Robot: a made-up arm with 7 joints.
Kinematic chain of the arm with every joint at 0, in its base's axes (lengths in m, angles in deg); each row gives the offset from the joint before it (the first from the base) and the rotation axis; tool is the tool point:
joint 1: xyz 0 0 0.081 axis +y
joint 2: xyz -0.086 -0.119 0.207 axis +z
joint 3: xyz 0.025 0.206 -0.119 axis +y
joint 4: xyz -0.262 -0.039 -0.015 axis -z
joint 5: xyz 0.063 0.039 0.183 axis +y
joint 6: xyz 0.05 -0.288 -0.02 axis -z
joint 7: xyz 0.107 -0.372 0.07 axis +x
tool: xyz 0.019 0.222 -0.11
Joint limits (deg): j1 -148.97..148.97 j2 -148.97..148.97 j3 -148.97..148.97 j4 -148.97..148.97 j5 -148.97..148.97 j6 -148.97..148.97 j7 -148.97..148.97
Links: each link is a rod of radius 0.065 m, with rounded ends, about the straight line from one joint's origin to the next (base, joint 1, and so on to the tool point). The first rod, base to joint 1, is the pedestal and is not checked.
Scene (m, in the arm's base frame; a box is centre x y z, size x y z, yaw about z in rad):
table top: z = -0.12
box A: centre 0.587 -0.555 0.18 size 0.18 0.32 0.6 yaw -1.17
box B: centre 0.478 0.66 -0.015 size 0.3 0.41 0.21 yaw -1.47
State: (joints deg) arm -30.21 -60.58 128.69 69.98 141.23 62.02 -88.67
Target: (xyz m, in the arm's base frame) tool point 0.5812 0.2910 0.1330
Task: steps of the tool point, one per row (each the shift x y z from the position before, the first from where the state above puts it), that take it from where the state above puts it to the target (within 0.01 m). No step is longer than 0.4 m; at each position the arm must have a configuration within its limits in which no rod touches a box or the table.
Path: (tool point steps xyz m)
1: -0.0150 0.1552 0.2178
2: -0.1590 0.2077 0.1282
3: -0.2331 0.1977 -0.0324
4: 0.3276 0.0806 0.1368
5: 0.3393 0.1476 -0.0173
6: 0.2686 0.1848 -0.1720
7: 0.1307 0.1789 -0.2815
8: -0.0337 0.1306 -0.3137

